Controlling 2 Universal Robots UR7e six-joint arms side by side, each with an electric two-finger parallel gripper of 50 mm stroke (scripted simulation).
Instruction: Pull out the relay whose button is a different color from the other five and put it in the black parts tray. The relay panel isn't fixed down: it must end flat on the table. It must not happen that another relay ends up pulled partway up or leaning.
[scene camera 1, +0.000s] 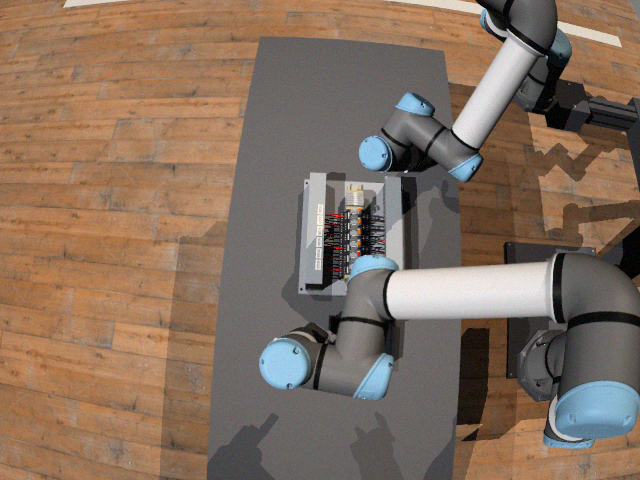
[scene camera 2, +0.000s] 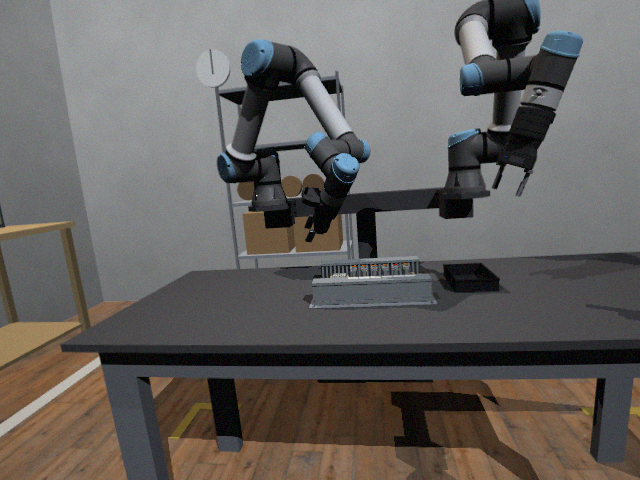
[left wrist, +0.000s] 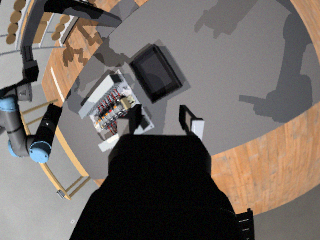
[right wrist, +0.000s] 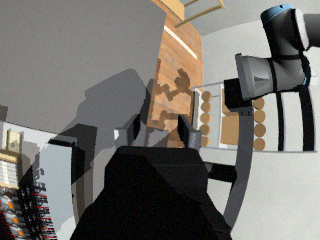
Observation:
In view: the left gripper (scene camera 2: 505, 192), the right gripper (right wrist: 159, 122), a black parts tray (scene camera 2: 471, 277) and a relay panel (scene camera 1: 333, 240).
The black parts tray shows as well in the left wrist view (left wrist: 151, 69). The relay panel is seen too in scene camera 2 (scene camera 2: 335, 289) and in the left wrist view (left wrist: 116, 81). The left gripper shows as well in the left wrist view (left wrist: 160, 112). The right wrist view does not show the black parts tray: it is out of frame.

